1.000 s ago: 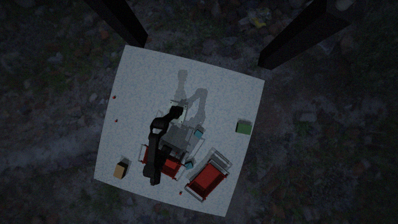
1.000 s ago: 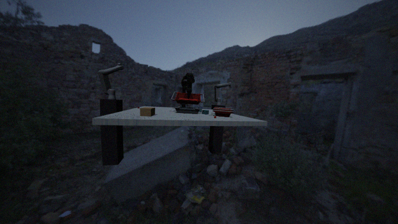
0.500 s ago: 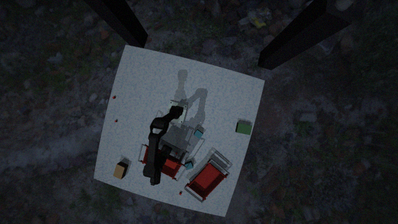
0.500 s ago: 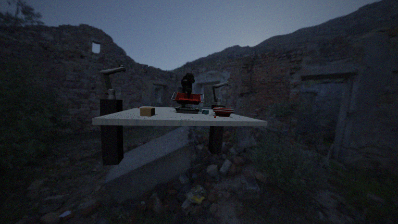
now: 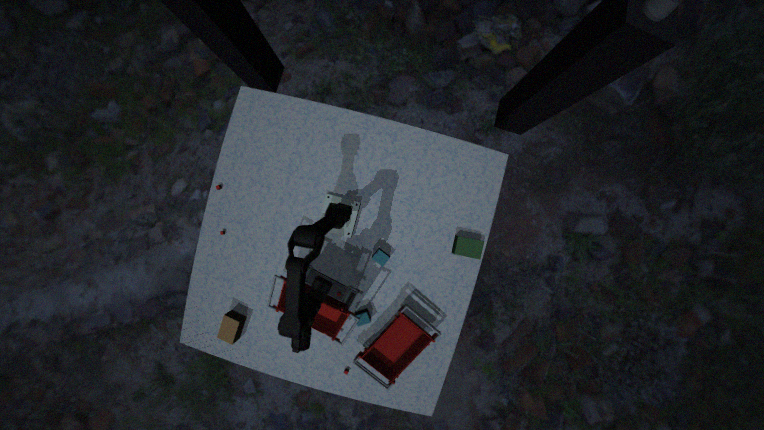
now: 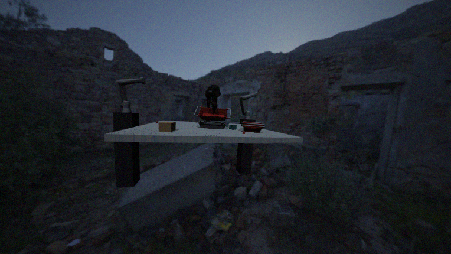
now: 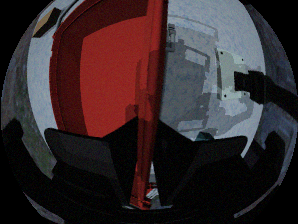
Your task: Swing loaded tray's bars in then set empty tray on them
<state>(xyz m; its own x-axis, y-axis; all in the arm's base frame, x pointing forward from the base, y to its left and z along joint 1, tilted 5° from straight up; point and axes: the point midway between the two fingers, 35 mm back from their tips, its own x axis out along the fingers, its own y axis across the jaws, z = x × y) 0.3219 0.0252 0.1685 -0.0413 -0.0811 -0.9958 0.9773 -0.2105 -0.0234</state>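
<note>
The red plastic tray is 8 cm ahead of my gripper tip and 2 cm to the right of it. The rest, counted from my gripper tip: green block (31 cm behind, 55 cm to the left, 14 cm below); then tan block (33 cm ahead, 38 cm to the right, 13 cm below).
</note>
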